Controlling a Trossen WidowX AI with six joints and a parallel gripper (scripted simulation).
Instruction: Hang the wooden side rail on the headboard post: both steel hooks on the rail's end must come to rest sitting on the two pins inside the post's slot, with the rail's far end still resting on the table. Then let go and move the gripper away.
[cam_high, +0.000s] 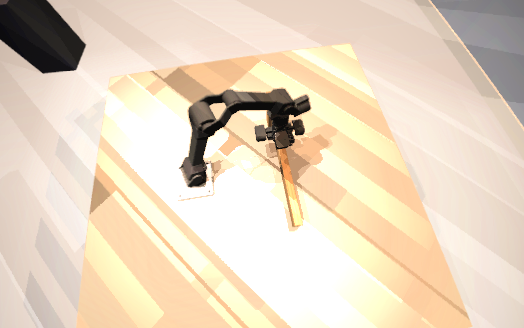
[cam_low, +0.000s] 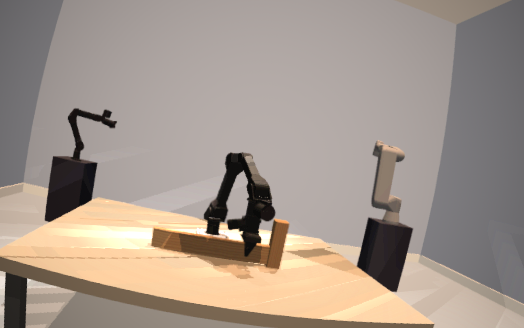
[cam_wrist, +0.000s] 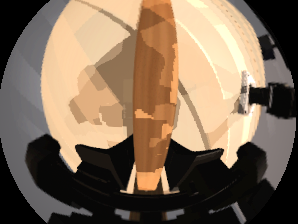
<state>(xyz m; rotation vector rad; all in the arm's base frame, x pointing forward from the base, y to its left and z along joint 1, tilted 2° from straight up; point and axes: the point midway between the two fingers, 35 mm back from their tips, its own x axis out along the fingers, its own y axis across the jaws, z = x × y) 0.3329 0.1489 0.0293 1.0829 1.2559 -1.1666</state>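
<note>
The headboard post is 110 mm to the left of my gripper tip, 50 mm above it and 10 mm behind it.
</note>
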